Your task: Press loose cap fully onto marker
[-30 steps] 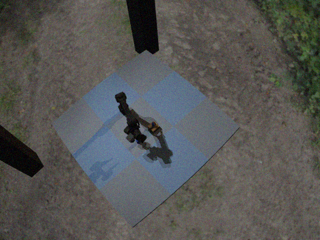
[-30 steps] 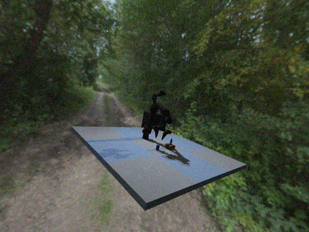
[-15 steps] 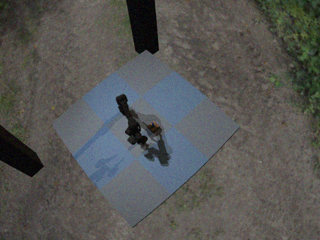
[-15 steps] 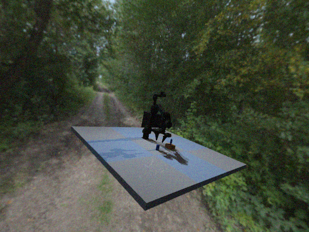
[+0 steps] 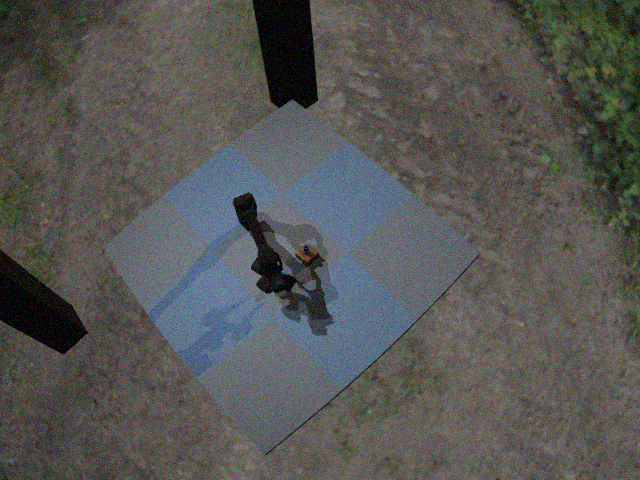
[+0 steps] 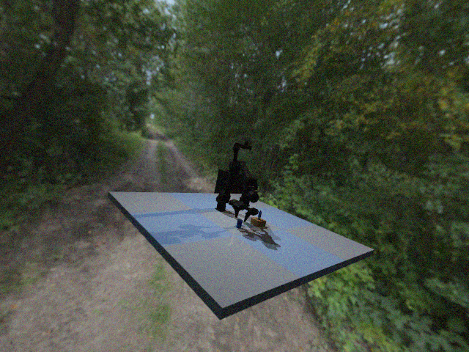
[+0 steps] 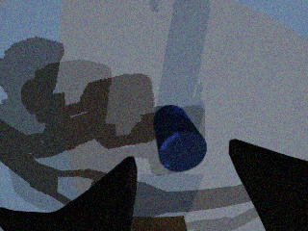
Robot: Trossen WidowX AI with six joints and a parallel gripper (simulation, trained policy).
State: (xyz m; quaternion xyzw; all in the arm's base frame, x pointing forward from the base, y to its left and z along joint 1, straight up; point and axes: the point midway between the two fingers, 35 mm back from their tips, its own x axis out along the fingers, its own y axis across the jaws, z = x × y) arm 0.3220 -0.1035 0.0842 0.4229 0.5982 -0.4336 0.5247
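The blue cap lies 3 cm below my gripper tip. Also, from my gripper tip: blue marker: 1 cm behind, 18 cm to the left, 3 cm above; then holder block: 1 cm behind, 18 cm to the left, 3 cm below.
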